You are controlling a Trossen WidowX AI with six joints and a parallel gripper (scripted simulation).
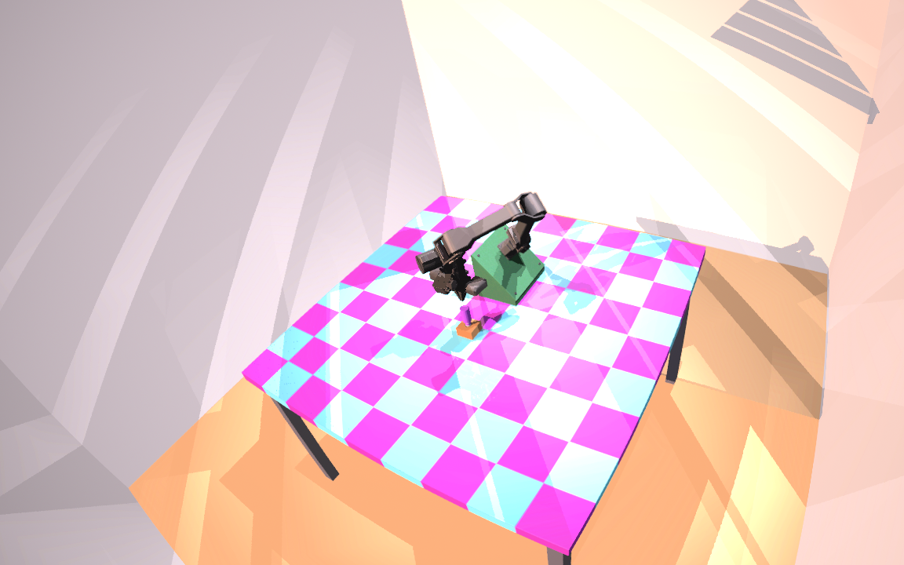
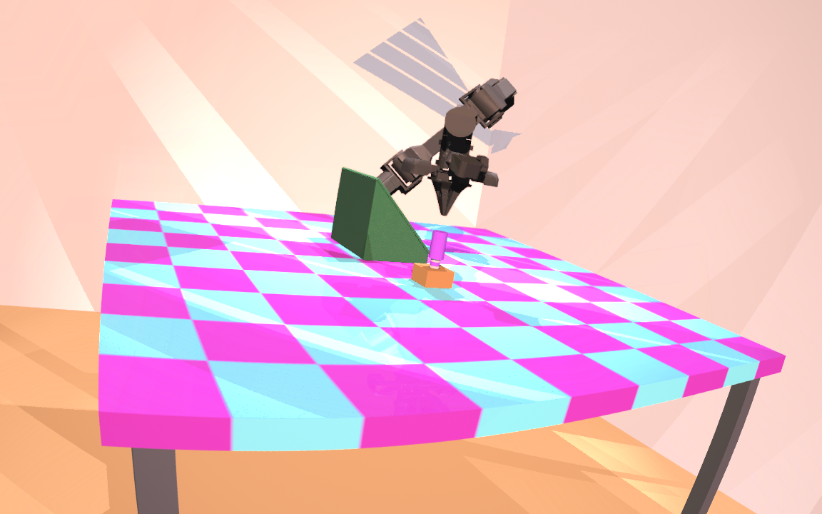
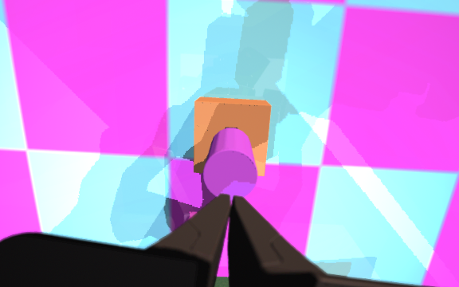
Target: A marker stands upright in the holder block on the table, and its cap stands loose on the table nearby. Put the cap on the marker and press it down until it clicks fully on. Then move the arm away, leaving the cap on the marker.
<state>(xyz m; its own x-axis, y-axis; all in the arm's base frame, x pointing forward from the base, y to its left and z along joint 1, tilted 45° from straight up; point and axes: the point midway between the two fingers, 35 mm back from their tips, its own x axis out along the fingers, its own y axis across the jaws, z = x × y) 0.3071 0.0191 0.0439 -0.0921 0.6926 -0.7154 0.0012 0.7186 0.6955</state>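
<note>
Now: the purple cap 6 cm below my gripper tip. Also, from my gripper tip: orange holder block: 12 cm below.
</note>
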